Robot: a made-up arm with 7 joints. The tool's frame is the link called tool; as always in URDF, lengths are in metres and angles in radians. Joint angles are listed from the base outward. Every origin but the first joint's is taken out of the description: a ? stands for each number. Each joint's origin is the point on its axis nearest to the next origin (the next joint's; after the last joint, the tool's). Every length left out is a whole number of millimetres.
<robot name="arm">
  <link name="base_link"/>
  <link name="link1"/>
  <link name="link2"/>
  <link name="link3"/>
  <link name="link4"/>
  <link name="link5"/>
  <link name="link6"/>
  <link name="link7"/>
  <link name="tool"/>
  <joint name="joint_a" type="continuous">
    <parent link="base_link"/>
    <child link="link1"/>
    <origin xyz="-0.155 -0.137 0.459" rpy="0 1.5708 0"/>
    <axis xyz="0 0 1"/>
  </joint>
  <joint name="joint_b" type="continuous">
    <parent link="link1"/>
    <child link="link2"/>
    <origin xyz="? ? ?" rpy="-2.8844 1.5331 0"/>
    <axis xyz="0 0 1"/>
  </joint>
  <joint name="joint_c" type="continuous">
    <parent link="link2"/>
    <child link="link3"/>
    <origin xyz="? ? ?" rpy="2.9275 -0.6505 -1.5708"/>
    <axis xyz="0 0 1"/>
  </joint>
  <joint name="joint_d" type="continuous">
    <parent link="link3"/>
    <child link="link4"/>
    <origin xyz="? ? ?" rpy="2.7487 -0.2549 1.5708"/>
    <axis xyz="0 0 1"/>
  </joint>
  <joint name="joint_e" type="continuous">
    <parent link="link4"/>
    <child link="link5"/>
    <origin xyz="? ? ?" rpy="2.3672 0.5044 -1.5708"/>
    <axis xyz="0 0 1"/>
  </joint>
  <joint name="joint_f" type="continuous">
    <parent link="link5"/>
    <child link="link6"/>
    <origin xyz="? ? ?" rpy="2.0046 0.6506 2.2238"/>
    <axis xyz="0 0 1"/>
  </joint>
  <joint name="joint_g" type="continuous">
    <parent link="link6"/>
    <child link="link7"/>
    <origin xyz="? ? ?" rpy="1.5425 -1.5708 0"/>
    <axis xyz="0 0 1"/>
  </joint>
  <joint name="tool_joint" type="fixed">
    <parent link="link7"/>
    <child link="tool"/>
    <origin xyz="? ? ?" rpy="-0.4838 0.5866 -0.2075"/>
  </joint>
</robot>
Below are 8 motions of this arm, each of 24 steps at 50 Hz.
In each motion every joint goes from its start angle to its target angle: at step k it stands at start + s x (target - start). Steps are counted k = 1, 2, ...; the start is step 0. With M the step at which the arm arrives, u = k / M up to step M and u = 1 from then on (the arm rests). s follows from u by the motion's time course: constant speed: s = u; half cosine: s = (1 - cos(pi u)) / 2; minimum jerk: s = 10 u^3 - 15 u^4 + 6 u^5.
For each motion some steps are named. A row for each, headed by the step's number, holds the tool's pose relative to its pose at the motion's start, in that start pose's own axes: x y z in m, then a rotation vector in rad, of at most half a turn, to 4 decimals.
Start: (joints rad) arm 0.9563 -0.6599 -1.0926 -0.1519 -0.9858 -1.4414 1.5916
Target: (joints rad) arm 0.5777 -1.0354 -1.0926 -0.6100 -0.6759 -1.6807 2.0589
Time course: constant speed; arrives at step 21
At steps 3, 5, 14, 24:
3: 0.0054 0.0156 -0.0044 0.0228 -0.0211 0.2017
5: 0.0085 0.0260 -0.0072 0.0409 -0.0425 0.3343
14: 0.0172 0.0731 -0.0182 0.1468 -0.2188 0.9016
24: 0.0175 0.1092 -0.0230 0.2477 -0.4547 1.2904

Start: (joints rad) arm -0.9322 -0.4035 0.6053 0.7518 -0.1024 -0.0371 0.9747
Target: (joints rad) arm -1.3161 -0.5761 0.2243 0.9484 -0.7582 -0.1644 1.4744
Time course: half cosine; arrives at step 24
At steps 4, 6, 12, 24:
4: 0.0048 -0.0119 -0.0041 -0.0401 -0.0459 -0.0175
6: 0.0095 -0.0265 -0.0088 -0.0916 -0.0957 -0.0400
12: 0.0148 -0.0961 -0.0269 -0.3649 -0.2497 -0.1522
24: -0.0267 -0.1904 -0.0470 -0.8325 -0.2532 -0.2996

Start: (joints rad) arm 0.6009 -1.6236 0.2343 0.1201 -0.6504 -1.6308 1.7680
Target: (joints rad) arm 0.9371 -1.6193 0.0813 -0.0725 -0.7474 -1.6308 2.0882
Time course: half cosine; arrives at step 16
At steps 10, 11, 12, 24:
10: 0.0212 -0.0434 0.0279 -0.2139 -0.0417 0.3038
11: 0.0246 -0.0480 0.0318 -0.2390 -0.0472 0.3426
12: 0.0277 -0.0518 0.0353 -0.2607 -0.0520 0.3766
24: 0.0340 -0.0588 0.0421 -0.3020 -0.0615 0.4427

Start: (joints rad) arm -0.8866 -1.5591 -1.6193 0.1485 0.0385 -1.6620 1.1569
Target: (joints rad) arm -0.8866 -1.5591 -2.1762 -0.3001 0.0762 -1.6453 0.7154
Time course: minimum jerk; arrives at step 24
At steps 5, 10, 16, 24:
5: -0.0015 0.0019 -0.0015 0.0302 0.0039 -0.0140
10: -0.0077 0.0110 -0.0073 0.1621 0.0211 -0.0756
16: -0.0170 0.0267 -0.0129 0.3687 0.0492 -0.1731
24: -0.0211 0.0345 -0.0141 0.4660 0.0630 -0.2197

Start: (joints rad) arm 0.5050 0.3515 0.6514 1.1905 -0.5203 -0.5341 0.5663
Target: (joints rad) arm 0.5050 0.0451 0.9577 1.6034 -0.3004 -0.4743 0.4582
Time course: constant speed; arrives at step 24
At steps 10, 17, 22, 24:
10: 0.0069 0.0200 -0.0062 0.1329 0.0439 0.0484
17: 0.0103 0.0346 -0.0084 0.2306 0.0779 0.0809
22: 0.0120 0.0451 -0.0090 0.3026 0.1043 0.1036
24: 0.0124 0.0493 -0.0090 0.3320 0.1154 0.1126

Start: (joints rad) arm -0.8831 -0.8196 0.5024 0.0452 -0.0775 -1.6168 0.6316
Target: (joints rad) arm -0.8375 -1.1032 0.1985 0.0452 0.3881 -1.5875 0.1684
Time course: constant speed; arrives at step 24
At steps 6, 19, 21, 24:
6: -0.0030 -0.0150 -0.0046 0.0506 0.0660 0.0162
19: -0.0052 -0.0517 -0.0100 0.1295 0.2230 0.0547
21: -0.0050 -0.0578 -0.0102 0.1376 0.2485 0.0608
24: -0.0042 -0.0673 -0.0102 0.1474 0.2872 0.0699

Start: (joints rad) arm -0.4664 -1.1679 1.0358 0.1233 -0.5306 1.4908 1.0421
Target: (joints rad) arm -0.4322 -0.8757 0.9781 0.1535 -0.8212 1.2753 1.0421
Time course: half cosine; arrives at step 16
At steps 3, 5, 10, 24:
3: -0.0022 -0.0066 -0.0018 -0.0336 0.0128 0.0324
5: -0.0054 -0.0178 -0.0040 -0.0892 0.0348 0.0852
10: -0.0135 -0.0570 -0.0060 -0.2826 0.1189 0.2635
24: -0.0158 -0.0830 -0.0023 -0.4126 0.1810 0.3799

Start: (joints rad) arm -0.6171 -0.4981 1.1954 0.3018 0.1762 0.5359 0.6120
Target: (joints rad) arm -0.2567 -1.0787 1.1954 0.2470 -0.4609 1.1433 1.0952
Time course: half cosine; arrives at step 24
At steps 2, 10, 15, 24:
2: 0.0005 -0.0009 0.0000 -0.0016 -0.0072 0.0240
10: 0.0102 -0.0082 0.0034 0.0310 -0.1454 0.5115
15: 0.0123 0.0026 0.0130 0.1771 -0.2647 0.9099
24: 0.0047 0.0218 0.0307 0.4226 -0.3877 1.2150

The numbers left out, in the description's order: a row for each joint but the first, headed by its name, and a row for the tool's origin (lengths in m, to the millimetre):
joint_b: 0.084 -0.061 0
joint_c: -0.218 -0.094 0
joint_d: -0.049 -0.001 0
joint_e: -0.105 -0.094 0
joint_f: -0.068 -0.02 0
joint_g: 0.03 0.073 0
tool: -0.047 -0.047 0

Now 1 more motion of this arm.
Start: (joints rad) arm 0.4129 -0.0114 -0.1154 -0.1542 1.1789 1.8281 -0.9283
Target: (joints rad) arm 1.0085 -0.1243 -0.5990 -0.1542 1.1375 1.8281 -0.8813
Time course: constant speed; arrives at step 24
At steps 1, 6, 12, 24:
1: -0.0031 -0.0046 -0.0008 -0.0240 0.0131 0.0062
6: -0.0192 -0.0280 -0.0031 -0.1418 0.0818 0.0331
12: -0.0392 -0.0564 -0.0023 -0.2775 0.1710 0.0556
24: -0.0809 -0.1110 0.0113 -0.5272 0.3681 0.0683

